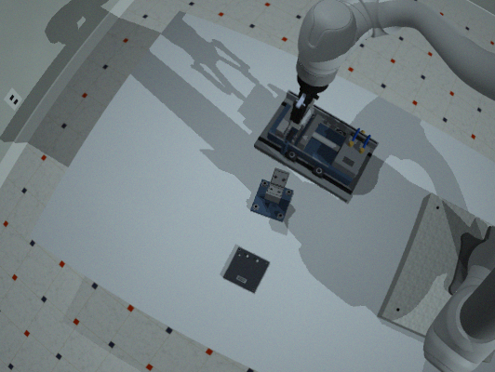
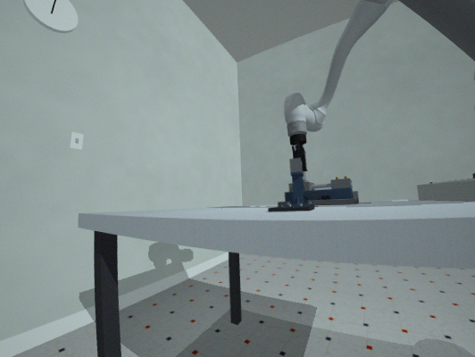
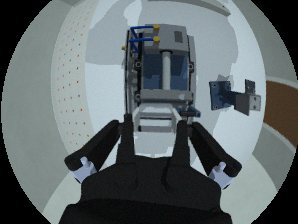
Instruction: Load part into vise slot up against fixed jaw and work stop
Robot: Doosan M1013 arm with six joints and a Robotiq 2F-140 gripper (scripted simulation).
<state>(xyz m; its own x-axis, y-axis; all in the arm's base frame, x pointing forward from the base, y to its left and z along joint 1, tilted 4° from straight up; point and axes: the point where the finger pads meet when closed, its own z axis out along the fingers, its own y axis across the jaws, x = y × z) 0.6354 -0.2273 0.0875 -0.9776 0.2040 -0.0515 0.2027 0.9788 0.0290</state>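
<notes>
My hand is 2 cm above the part. Also, from my hand: vise 8 cm below, 7 cm behind, 3 cm to the left; air cylinder 16 cm behind, 5 cm to the left, 4 cm below.
</notes>
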